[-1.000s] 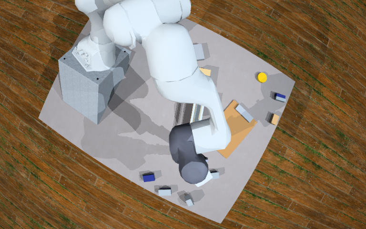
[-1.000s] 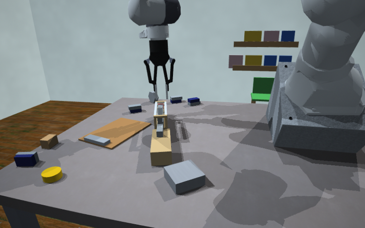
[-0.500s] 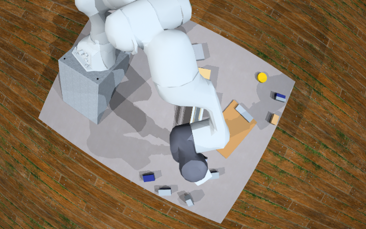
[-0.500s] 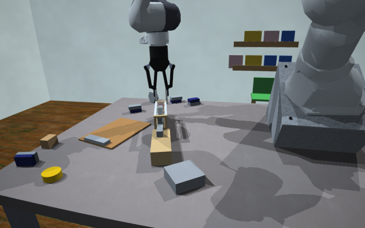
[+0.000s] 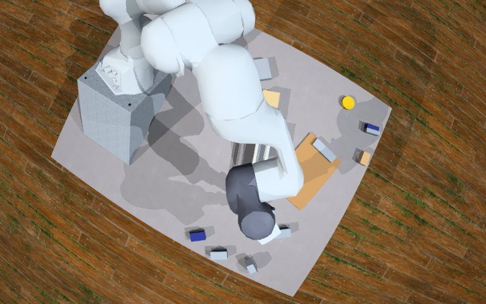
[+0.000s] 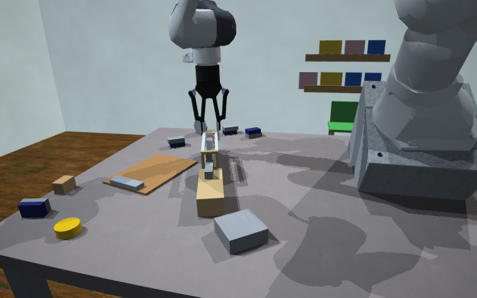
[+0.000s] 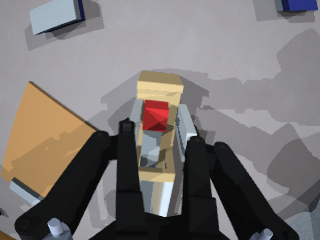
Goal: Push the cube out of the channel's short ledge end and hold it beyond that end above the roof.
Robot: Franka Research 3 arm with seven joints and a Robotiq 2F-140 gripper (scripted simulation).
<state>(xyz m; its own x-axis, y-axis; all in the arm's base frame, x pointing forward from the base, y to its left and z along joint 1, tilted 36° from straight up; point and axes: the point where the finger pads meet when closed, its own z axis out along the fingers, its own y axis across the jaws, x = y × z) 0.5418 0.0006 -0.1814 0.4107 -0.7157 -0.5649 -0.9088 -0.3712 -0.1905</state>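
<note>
Now: hand 3 cm above the red cube. From my hand the other things lie so: tan block: 27 cm ahead, 37 cm to the left, 7 cm below; then grey block: 25 cm behind, 40 cm to the left, 7 cm below; then yellow disc: 10 cm ahead, 51 cm to the left, 7 cm below.
</note>
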